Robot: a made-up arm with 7 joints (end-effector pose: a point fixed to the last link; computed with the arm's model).
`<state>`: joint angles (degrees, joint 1 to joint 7).
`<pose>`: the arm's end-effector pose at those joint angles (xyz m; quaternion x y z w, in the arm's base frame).
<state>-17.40 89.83 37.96 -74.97 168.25 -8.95 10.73</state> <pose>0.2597 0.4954 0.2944 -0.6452 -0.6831 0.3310 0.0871</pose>
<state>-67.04 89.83 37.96 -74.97 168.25 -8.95 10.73</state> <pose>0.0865 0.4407 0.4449 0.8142 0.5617 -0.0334 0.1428</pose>
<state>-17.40 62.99 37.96 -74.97 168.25 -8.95 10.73</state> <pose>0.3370 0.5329 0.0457 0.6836 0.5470 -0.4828 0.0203</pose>
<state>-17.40 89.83 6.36 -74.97 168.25 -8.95 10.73</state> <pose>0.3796 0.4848 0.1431 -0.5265 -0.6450 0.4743 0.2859</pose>
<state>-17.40 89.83 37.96 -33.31 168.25 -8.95 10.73</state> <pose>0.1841 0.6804 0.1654 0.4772 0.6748 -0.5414 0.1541</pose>
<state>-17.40 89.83 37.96 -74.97 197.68 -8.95 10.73</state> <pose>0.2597 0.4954 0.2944 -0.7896 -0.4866 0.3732 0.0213</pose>
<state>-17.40 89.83 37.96 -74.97 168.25 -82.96 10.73</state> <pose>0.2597 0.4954 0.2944 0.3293 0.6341 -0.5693 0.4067</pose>
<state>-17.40 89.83 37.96 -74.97 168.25 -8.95 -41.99</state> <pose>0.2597 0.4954 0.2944 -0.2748 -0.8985 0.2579 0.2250</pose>
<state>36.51 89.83 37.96 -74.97 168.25 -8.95 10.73</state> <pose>0.2396 0.5823 0.0558 -0.3282 -0.6718 0.5834 0.3173</pose>
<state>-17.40 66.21 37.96 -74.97 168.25 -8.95 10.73</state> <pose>0.3282 0.5349 0.0763 0.6809 0.5650 -0.4659 0.0074</pose>
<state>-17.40 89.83 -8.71 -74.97 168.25 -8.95 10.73</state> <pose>0.4039 0.4834 0.0532 -0.4553 -0.6094 0.5306 0.3739</pose>
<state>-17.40 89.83 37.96 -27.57 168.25 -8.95 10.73</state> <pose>0.1677 0.6959 0.1406 0.4486 0.6666 -0.5653 0.1864</pose>
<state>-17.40 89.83 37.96 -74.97 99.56 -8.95 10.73</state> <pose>0.2597 0.4954 0.2944 -0.1650 -0.9507 0.1553 0.2119</pose>
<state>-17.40 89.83 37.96 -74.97 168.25 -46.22 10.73</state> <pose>0.2597 0.4954 0.2944 0.5127 0.6943 -0.4755 0.1703</pose>
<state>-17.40 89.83 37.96 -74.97 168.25 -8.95 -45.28</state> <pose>0.2597 0.4954 0.2944 -0.2489 -0.9060 0.2513 0.2323</pose>
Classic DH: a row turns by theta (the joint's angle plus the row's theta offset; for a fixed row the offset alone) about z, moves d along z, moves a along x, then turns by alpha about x. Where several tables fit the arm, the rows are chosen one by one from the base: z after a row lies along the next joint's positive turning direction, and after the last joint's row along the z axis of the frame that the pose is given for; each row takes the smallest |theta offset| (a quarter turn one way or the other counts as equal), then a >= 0, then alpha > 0; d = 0 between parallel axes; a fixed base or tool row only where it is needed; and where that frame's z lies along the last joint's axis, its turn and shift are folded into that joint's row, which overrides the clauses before.
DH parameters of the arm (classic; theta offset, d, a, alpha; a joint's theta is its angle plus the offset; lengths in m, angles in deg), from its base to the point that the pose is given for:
base (fixed): 0 0 0 -70
joint 1: 90 0 0 90
joint 2: 70 0 0 -90
joint 3: -90 -0.3981 0.0447 -90
joint 4: 0 0 -0.0402 90
joint 5: 0 -0.3321 0 -90
joint 6: 0 0 0 90
joint 7: 0 0 0 0

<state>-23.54 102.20 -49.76 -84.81 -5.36 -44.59 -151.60</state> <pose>0.3579 0.4750 -0.0614 -0.4746 -0.0674 0.5658 0.6709</pose>
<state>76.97 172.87 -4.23 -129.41 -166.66 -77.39 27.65</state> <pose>0.2521 0.2082 -0.2182 0.2092 -0.4933 0.4059 0.7403</pose>
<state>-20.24 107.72 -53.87 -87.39 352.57 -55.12 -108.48</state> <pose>0.3181 0.4911 -0.0598 -0.3802 0.1774 0.7861 0.4538</pose>
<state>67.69 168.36 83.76 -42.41 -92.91 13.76 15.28</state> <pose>0.6532 0.0583 0.2766 -0.8399 0.0386 0.5028 0.2008</pose>
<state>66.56 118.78 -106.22 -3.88 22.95 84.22 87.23</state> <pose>0.0760 0.6696 0.2875 -0.8520 -0.1133 0.4855 0.1597</pose>
